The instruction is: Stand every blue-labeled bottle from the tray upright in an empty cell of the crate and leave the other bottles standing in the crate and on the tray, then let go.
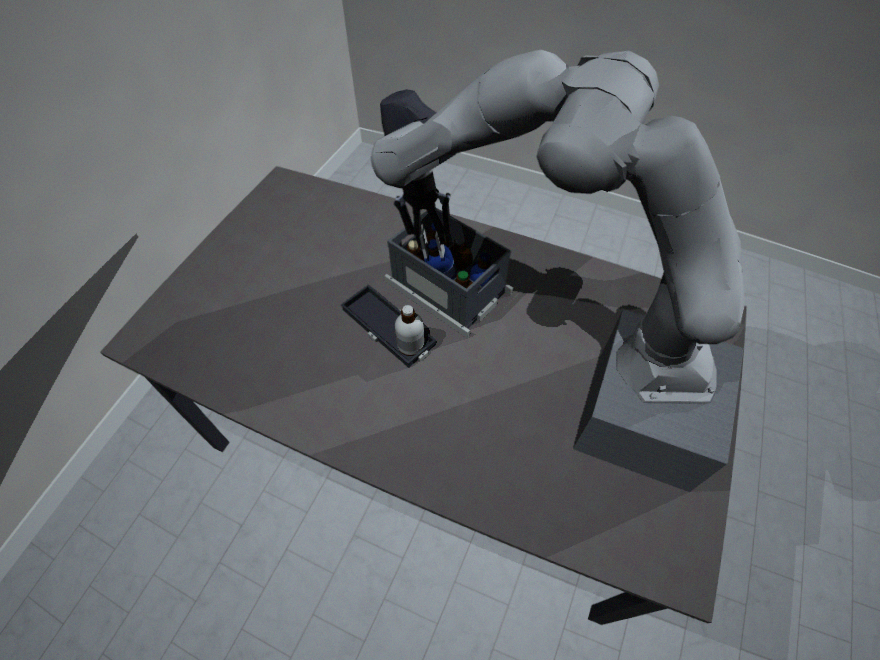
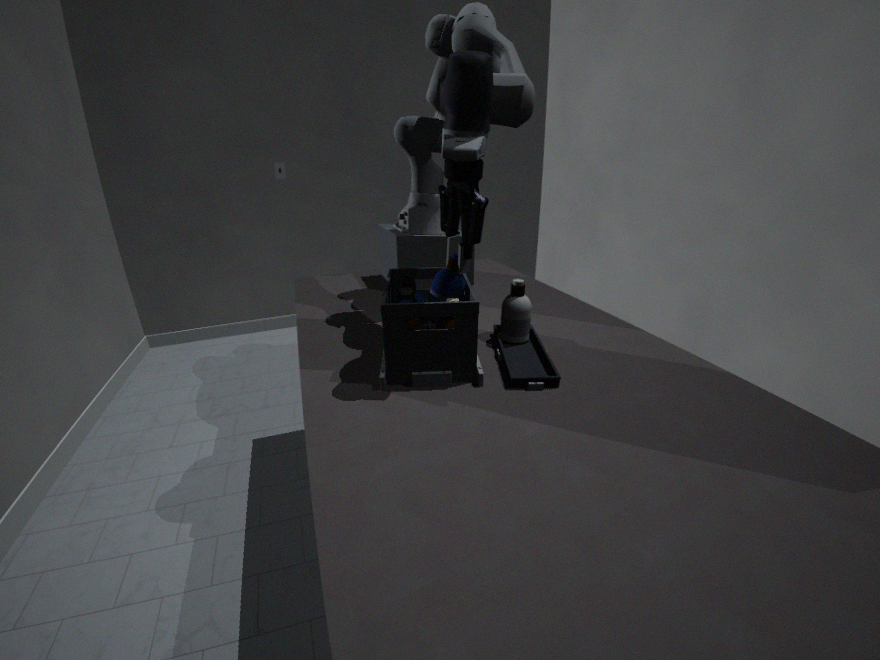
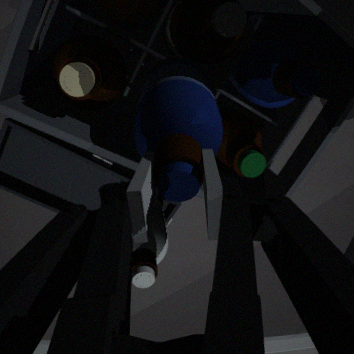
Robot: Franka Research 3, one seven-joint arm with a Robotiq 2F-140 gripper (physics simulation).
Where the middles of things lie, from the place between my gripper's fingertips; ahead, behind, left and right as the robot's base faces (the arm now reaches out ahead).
The green-capped brown bottle (image 3: 240, 152) lies 80 mm behind my hand, 20 mm to the left of it and 120 mm below it. Round my hand: pale crate rail (image 1: 401, 288) 20 mm ahead, 20 mm to the left, 190 mm below; cream-capped brown bottle (image 3: 89, 72) 80 mm ahead, 60 mm to the right, 120 mm below; white-labeled bottle (image 2: 516, 308) 30 mm ahead, 160 mm to the left, 120 mm below.
